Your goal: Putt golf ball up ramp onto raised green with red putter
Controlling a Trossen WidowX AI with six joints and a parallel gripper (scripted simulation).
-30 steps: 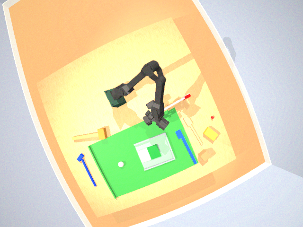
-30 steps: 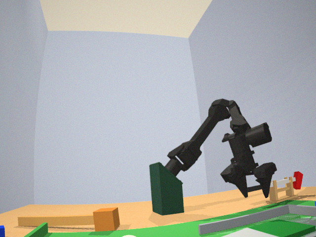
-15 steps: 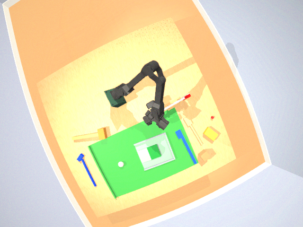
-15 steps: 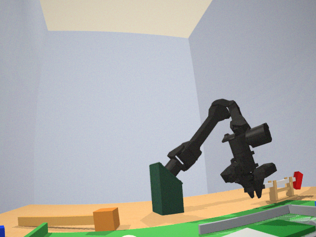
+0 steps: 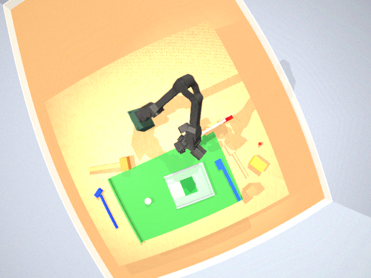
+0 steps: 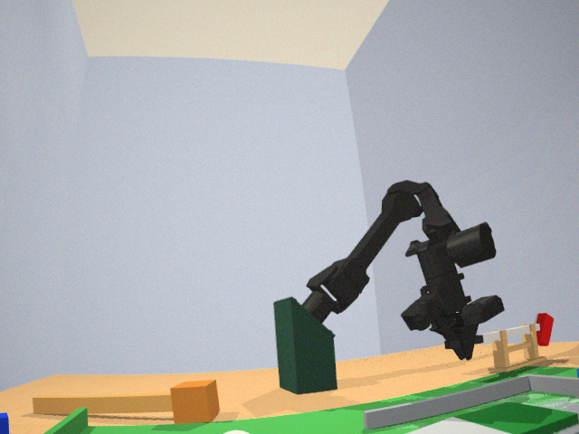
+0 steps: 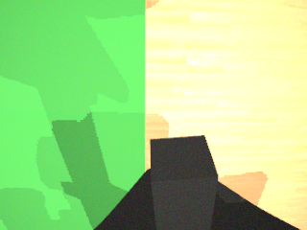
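The wooden rack lies 13 cm to the left of my gripper tip. Also, from my gripper tip: small red cube 35 cm to the left, 24 cm ahead, 3 cm below; yellow block 34 cm ahead, 27 cm to the left, 2 cm below; white golf ball 44 cm to the right, 20 cm ahead, 1 cm below.
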